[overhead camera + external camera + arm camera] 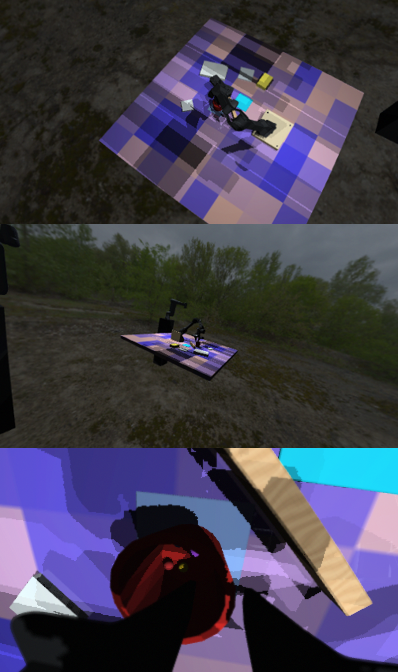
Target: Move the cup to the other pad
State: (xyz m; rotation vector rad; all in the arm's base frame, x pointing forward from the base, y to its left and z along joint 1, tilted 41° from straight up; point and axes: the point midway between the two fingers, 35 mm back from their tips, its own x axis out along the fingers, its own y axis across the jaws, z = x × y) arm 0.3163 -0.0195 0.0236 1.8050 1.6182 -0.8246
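My gripper tip is 30 mm short of the dark red cup and 20 mm above it. Round my gripper tip: light blue pad (30 mm ahead, 70 mm below); then wooden bar (30 mm behind, 60 mm to the right, 50 mm below); then small marble (30 mm ahead, 10 mm to the left, 50 mm below).
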